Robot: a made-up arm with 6 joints.
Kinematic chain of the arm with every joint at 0, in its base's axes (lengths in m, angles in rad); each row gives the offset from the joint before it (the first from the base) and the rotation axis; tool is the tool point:
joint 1: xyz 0 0 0.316 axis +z
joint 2: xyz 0 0 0 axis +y
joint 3: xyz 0 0 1.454 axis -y
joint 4: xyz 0 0 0 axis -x
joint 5: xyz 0.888 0 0 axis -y
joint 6: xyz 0 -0.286 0 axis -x
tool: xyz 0 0 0
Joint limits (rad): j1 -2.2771..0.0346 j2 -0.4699..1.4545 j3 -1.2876..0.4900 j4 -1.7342..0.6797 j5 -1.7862..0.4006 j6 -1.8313..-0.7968
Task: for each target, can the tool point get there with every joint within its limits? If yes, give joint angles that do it. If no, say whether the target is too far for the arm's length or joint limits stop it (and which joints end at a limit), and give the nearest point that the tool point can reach.
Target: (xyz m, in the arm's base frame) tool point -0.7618 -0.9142 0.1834
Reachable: yes | joints -2.0272 1.0267 -0.5824 -0.1891 -0.3252 -1.4017
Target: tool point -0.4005 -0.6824 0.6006
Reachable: yes | joints -1.8725 0.6018 -0.7809 -0.8916 0.0660 -1.3172
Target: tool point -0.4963 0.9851 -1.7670
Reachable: no: joint limits stop it (at a limit: joint 1, joint 2) | nearest point -0.7865 -0.4812 -0.1982 | short by 2.167 m
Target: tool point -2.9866 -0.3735 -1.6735
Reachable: no: too far | nearest point -1.3504 -1.1422 -0.3506 | short by 2.240 m
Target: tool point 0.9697 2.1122 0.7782
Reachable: no: joint limits stop it (at a limit: joint 1, joint 4) | nearest point 1.0400 0.0826 0.7782 | short by 2.031 m
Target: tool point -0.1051 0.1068 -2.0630
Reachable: no: joint limits stop it (at a limit: joint 1, joint 2) | nearest point -0.6731 -0.7160 -0.3241 | short by 2.006 m
